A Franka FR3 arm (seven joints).
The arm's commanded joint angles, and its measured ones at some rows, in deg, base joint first. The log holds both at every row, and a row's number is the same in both.
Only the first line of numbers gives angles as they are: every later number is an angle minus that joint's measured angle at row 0.
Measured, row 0:
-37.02 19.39 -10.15 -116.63 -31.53 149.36 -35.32
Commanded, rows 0 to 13:
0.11 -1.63 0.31 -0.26 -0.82 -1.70 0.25
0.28 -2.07 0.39 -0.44 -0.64 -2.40 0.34
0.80 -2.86 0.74 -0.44 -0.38 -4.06 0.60
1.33 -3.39 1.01 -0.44 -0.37 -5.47 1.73
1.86 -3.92 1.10 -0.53 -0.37 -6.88 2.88
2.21 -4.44 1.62 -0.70 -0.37 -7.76 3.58
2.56 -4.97 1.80 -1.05 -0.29 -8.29 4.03
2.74 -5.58 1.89 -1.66 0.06 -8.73 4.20
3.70 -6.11 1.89 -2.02 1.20 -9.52 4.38
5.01 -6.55 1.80 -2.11 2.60 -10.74 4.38
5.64 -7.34 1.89 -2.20 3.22 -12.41 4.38
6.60 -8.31 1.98 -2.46 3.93 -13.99 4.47
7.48 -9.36 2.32 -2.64 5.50 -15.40 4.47
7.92 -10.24 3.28 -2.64 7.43 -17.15 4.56
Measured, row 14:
5.80 -5.84 2.15 -0.37 3.36 -12.68 3.80
